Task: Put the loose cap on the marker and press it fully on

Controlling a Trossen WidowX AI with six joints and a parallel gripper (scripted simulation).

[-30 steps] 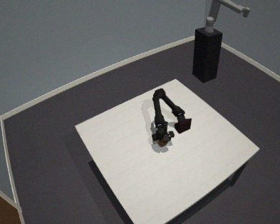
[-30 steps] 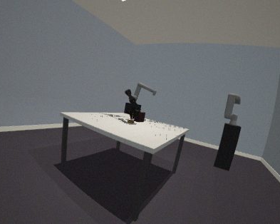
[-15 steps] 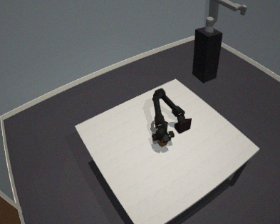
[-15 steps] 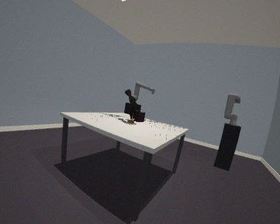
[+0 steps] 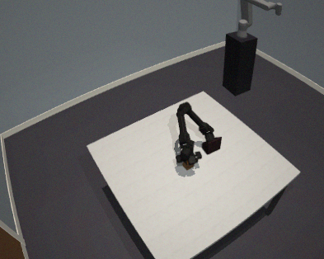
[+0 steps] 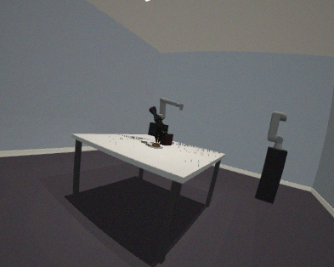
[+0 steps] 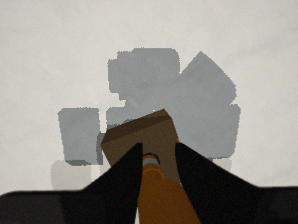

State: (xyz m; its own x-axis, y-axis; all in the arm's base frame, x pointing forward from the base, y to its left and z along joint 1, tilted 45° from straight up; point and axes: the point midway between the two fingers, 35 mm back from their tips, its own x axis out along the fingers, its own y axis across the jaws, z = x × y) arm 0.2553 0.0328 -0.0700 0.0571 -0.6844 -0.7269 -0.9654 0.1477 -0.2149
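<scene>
My gripper tip is 1 cm past the orange cap, 2 cm to the left of it and 5 cm below it. From my gripper tip the other things lie so: holder block 1 cm behind, 2 cm to the right, 4 cm below.
</scene>
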